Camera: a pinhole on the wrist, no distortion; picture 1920 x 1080 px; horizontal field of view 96.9 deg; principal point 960.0 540.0 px. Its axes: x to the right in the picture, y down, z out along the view. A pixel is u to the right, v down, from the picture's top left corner.
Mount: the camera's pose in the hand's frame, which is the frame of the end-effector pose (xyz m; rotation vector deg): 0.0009 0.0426 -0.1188 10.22 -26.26 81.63
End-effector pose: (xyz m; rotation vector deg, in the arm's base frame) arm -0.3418 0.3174 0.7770 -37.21 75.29 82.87
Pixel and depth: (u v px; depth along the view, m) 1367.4 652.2 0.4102
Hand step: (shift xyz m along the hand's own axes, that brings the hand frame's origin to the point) -0.1184 0.0705 0.3225
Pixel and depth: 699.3 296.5 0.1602
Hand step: 0.0101 -0.0710 0.0123
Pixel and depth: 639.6 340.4 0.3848
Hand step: 0.0015 -0.2518 0.1821
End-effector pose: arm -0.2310 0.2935 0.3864 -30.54 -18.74 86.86
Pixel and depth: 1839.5 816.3 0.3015
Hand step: -0.1308 0.2240 0.2651
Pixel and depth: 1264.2 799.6 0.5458
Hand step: -0.2553 0.0337 0.4271
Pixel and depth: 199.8 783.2 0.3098
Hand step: -0.1684 -0.3159 0.0337
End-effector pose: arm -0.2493 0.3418 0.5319 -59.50 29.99 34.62
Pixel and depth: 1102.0 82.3 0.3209
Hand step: 0.1099 -0.0589 0.2180
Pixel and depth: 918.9 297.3 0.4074
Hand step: 0.0320 -0.1505 0.2575
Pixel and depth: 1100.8 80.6 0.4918
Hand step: 0.1689 -0.1137 0.3973
